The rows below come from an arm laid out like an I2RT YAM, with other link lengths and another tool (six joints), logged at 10 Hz.
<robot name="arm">
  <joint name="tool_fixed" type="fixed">
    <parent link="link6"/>
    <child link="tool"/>
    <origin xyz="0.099 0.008 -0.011" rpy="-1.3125 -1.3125 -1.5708"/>
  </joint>
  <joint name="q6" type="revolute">
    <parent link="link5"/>
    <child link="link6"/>
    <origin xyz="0.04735 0 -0.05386" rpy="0 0 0"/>
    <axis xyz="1 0 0"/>
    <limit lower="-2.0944" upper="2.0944"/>
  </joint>
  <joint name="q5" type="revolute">
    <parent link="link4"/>
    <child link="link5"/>
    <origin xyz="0.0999 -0.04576 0.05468" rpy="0 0 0"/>
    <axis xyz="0 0 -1"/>
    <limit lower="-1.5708" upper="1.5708"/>
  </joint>
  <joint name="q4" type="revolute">
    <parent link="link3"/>
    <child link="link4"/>
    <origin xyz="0.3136 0.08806 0.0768" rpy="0 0 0"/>
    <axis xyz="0 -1 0"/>
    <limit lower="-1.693" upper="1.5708"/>
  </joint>
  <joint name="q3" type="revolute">
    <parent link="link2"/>
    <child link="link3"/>
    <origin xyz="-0.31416 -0.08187 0" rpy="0 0 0"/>
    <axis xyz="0 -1 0"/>
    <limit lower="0" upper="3.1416"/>
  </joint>
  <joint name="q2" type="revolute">
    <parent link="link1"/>
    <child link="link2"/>
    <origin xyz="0.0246 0.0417 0.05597" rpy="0 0 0"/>
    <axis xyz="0 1 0"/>
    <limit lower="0" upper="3.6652"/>
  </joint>
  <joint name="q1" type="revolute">
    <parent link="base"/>
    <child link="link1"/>
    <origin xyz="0 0 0.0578" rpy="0 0 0"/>
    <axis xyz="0 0 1"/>
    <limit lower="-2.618" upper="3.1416"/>
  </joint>
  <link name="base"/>
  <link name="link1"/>
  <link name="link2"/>
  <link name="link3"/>
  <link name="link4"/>
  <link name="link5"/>
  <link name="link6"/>
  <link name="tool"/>
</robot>
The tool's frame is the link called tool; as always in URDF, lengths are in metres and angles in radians.
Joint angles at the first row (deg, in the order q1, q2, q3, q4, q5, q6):
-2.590 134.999 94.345 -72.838 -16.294 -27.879
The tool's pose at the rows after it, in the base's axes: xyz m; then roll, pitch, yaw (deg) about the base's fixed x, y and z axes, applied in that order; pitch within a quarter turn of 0, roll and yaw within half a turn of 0:
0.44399, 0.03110, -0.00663, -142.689, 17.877, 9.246
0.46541, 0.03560, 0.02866, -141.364, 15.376, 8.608
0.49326, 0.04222, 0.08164, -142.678, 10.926, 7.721
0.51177, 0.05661, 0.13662, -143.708, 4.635, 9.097
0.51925, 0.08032, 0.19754, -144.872, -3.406, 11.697
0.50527, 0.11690, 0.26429, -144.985, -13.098, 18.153
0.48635, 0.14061, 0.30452, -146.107, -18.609, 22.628
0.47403, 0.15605, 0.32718, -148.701, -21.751, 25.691
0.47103, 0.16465, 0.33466, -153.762, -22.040, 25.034
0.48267, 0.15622, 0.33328, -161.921, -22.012, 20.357
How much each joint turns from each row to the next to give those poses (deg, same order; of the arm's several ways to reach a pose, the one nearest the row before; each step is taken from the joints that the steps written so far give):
0.065 -0.108 3.609 -2.253 -2.186 1.267
0.066 -0.329 6.511 -4.501 -2.011 0.417
0.875 -0.765 9.618 -5.203 0.022 1.639
1.660 -1.684 8.128 -3.385 -0.022 0.153
2.579 -3.517 5.905 -1.314 -0.109 -0.044
3.738 -6.316 1.945 0.284 -1.836 -2.754
2.864 -4.701 -0.003 0.395 -0.393 -1.354
2.447 -2.862 -0.019 0.720 1.638 -0.176
2.602 -1.291 -0.002 1.137 5.924 3.628
1.507 -0.063 0.004 1.988 10.295 6.076

